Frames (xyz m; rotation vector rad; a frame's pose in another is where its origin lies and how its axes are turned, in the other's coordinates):
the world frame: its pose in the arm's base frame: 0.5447 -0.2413 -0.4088 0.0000 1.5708 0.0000
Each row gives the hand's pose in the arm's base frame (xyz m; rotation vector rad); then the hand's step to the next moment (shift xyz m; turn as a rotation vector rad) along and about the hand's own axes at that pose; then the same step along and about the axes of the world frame.
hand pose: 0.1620 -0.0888 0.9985 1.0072 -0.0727 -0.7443
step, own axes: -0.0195 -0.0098 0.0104 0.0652 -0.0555 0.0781
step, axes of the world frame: -0.0034 0.0009 -0.0239 0.0182 -0.1140 -0.0102
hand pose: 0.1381 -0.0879 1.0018 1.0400 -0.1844 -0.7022
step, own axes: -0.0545 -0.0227 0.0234 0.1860 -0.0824 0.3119
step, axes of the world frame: -0.0028 0.0093 -0.0628 -0.0574 -0.3662 -0.0361
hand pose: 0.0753 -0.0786 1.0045 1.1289 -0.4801 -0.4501
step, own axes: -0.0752 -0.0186 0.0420 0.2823 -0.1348 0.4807
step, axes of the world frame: 0.0127 0.0048 -0.0871 -0.0806 -0.5647 -0.0600
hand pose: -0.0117 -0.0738 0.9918 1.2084 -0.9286 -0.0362
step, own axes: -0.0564 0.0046 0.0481 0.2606 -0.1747 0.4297
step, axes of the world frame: 0.0273 -0.0083 -0.0686 -0.0333 -0.5304 -0.0246
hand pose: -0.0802 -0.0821 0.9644 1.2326 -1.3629 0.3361
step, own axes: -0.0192 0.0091 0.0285 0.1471 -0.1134 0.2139
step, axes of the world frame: 0.0193 -0.0106 -0.0279 -0.0192 -0.2823 0.0134
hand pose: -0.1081 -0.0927 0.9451 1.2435 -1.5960 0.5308
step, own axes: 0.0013 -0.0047 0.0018 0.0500 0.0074 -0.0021
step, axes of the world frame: 0.0006 -0.0038 0.0035 -0.0469 -0.0185 -0.0042
